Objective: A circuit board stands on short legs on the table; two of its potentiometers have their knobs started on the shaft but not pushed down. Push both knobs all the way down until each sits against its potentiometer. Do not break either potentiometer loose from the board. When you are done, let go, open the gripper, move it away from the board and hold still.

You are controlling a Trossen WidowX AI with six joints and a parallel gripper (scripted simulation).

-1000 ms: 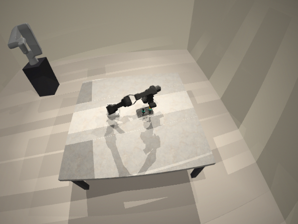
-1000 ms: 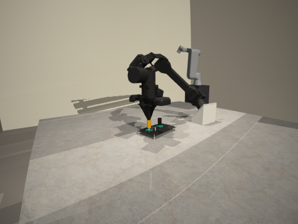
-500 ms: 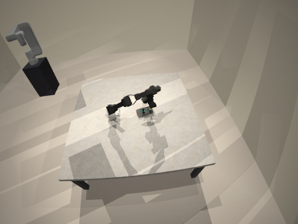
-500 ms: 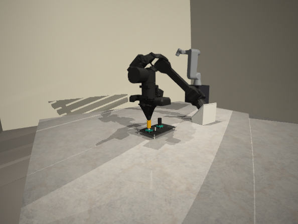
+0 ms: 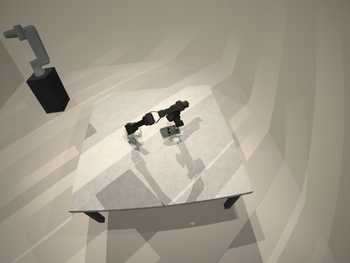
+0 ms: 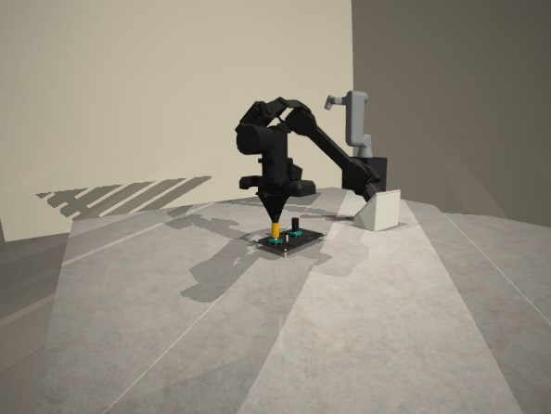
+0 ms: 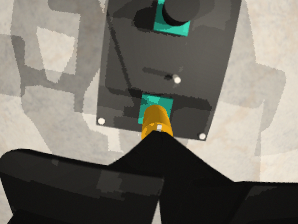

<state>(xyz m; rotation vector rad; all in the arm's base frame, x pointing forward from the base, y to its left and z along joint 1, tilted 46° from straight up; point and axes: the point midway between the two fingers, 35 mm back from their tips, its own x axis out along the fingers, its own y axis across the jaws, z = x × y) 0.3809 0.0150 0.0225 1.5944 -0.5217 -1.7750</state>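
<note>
Right now the orange knob is 1 cm below my gripper tip. Also, from my gripper tip: green potentiometer: 7 cm behind, 3 cm below, 2 cm to the right; then black knob: 7 cm behind, 2 cm to the right, 2 cm below.
</note>
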